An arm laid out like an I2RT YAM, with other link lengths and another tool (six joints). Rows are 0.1 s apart.
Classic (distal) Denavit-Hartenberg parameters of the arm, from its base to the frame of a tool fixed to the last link. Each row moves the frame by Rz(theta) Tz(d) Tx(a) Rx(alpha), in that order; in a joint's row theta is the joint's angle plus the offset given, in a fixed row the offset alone. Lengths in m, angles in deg.
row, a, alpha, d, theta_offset
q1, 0.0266, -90, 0.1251, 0
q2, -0.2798, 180, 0, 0
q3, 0.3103, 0, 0, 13.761
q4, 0.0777, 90, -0.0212, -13.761
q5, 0, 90, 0.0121, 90
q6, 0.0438, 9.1, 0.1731, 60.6
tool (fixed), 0, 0, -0.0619, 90
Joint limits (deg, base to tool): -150..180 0..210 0..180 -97..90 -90..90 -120..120
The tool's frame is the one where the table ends.
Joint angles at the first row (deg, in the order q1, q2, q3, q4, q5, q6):
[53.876 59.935 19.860 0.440 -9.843 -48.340]
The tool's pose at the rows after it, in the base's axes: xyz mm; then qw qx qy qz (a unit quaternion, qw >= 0):
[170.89 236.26 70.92 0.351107 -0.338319 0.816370 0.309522]
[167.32 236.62 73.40 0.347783 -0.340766 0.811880 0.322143]
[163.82 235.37 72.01 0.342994 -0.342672 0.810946 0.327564]
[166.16 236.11 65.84 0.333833 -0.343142 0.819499 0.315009]
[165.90 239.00 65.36 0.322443 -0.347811 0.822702 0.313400]
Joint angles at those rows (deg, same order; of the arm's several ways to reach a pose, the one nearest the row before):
[53.965 62.486 20.743 -1.843 -10.192 -48.779]
[53.966 61.007 20.305 -2.281 -11.685 -48.692]
[54.052 60.203 19.689 -2.550 -12.480 -48.602]
[54.054 63.001 20.645 -2.634 -11.780 -48.689]
[54.228 64.417 21.880 -3.776 -12.304 -48.864]

